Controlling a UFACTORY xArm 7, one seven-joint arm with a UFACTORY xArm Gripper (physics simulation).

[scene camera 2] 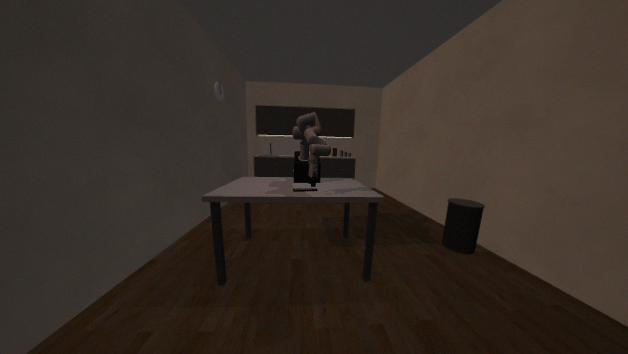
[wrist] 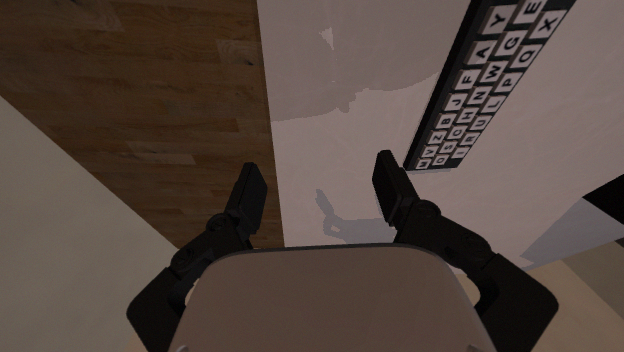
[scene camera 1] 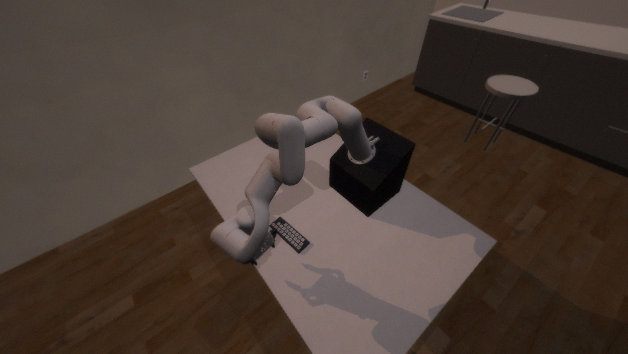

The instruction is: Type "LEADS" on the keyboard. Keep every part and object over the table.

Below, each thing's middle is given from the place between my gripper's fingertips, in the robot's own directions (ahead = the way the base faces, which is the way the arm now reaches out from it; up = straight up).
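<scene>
There is a black keyboard (wrist: 466,97), and I see it 7 cm below my hand, 13 cm behind it and 8 cm to the right of it.
</scene>
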